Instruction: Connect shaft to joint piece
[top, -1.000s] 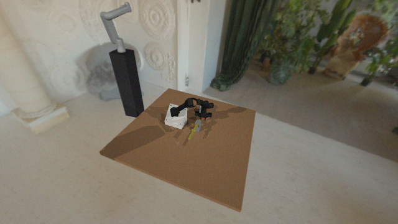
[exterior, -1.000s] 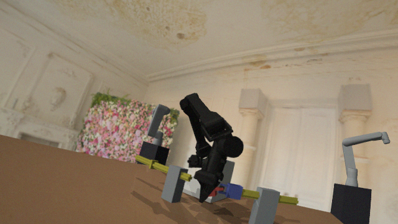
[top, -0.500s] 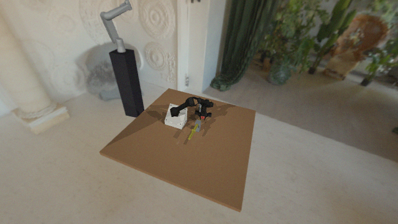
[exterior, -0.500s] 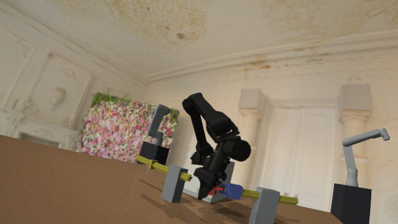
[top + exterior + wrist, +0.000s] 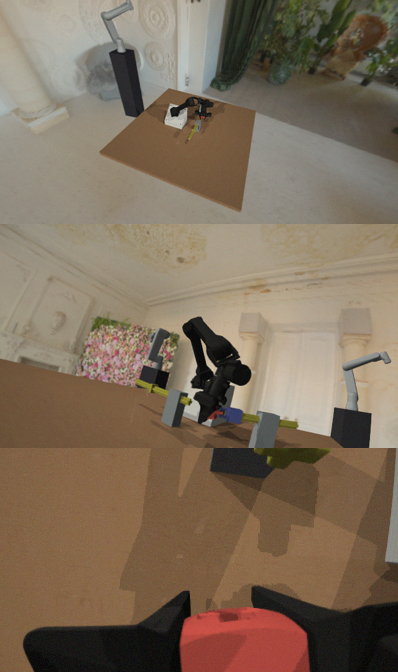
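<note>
The red joint piece is 2 cm to the left of my gripper tip and 4 cm above it.
</note>
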